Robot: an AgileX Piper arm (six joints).
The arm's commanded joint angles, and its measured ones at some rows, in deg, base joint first. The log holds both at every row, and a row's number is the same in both.
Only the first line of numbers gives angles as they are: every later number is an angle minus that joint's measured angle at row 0.
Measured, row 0: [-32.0, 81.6, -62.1, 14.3, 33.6, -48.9]
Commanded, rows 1 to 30: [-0.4, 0.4, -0.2, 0.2, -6.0, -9.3]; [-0.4, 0.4, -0.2, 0.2, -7.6, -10.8]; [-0.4, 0.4, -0.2, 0.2, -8.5, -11.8]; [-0.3, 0.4, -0.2, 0.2, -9.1, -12.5]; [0.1, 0.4, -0.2, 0.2, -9.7, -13.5]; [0.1, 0.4, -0.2, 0.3, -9.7, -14.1]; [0.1, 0.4, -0.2, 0.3, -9.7, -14.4]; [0.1, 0.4, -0.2, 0.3, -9.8, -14.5]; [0.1, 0.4, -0.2, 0.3, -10.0, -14.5]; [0.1, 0.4, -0.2, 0.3, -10.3, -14.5]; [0.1, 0.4, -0.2, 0.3, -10.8, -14.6]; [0.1, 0.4, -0.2, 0.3, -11.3, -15.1]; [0.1, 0.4, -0.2, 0.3, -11.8, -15.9]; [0.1, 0.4, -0.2, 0.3, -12.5, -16.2]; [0.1, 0.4, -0.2, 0.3, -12.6, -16.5]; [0.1, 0.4, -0.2, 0.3, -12.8, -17.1]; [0.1, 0.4, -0.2, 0.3, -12.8, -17.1]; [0.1, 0.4, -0.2, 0.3, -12.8, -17.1]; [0.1, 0.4, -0.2, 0.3, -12.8, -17.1]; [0.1, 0.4, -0.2, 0.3, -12.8, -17.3]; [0.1, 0.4, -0.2, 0.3, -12.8, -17.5]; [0.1, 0.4, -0.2, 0.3, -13.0, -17.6]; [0.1, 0.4, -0.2, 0.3, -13.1, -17.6]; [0.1, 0.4, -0.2, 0.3, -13.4, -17.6]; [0.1, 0.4, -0.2, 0.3, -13.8, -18.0]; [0.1, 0.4, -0.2, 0.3, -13.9, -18.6]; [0.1, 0.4, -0.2, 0.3, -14.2, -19.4]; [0.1, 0.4, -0.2, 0.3, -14.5, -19.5]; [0.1, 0.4, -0.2, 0.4, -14.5, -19.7]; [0.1, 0.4, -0.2, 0.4, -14.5, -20.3]
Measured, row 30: [0.0, 0.4, 0.0, 0.0, -13.5, -18.9]
